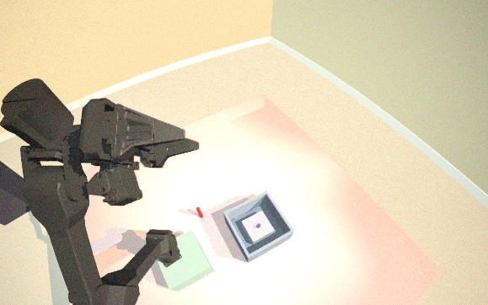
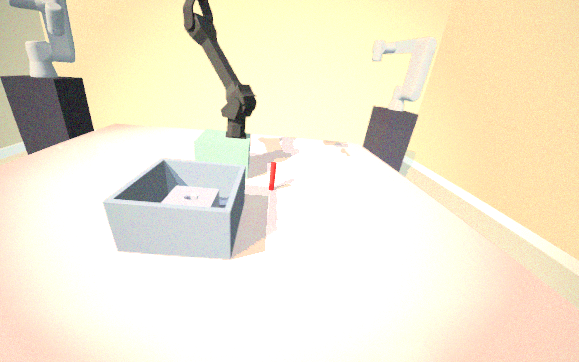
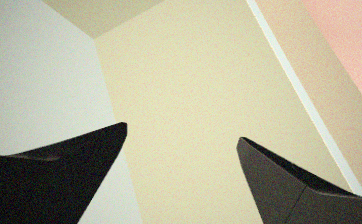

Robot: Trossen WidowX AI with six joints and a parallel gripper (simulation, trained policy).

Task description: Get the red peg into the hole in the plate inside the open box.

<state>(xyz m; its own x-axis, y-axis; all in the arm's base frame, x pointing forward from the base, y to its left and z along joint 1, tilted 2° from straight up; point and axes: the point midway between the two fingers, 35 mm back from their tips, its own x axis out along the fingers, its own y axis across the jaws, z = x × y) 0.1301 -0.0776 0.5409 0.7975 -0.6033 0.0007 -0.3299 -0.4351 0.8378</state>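
Right now the red peg is 180 mm to the left of my gripper tip and 600 mm below it. From my gripper tip the other things lie so: grey box: 150 mm ahead, 620 mm below.
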